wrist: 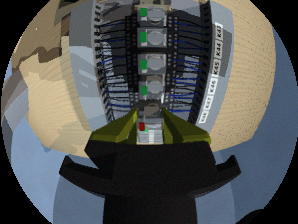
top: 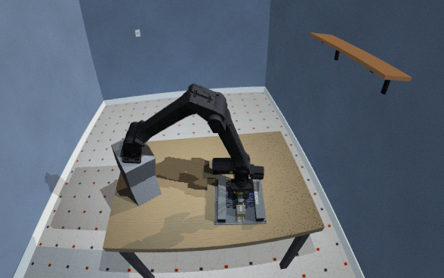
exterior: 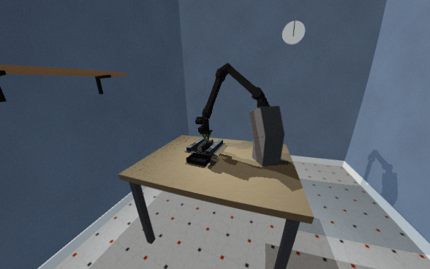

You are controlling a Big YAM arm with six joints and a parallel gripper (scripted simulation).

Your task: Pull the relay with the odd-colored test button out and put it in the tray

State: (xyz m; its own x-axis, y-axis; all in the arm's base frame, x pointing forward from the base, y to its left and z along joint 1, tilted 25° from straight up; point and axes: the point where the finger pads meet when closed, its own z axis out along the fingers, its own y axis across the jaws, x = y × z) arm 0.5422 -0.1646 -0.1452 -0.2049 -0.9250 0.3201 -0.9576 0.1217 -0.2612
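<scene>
The relay lies right at my hand. The rest, counted from my hand: black tray (10 mm behind, 280 mm to the left, 60 mm below).
</scene>
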